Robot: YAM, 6 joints.
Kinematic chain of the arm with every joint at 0, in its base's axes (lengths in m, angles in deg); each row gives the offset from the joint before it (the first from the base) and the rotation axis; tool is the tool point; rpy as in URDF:
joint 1: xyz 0 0 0.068 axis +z
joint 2: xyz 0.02 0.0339 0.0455 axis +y
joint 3: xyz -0.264 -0.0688 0 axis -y
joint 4: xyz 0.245 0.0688 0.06 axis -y
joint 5: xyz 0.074 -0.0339 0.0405 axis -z
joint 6: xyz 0.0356 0 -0.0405 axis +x
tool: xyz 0 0 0 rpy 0 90 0
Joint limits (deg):
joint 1: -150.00..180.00
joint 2: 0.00..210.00
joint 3: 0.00..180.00
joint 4: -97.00..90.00
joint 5: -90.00..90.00
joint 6: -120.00..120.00
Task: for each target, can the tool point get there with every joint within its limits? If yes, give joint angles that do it. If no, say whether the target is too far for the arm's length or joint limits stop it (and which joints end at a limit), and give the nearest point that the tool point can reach.
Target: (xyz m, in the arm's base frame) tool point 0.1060 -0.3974 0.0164
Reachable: yes | joints -76.19 150.18 104.60 -73.09 -13.07 -31.67
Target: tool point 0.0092 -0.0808 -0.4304
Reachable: no: joint limits stop it (at a limit: joint 2) | nearest point 0.0127 -0.1117 -0.3537 | short by 0.083 m
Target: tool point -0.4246 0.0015 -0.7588
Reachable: no: too far | nearest point -0.3323 0.0012 -0.3705 | short by 0.399 m
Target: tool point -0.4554 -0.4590 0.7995
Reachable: no: too far | nearest point -0.3114 -0.3138 0.5756 | short by 0.303 m
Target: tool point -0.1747 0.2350 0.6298
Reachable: yes | joints -55.18 45.23 150.46 -12.87 15.02 4.74
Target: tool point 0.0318 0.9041 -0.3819
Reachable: no: too far | nearest point 0.0199 0.5657 -0.1923 | short by 0.388 m
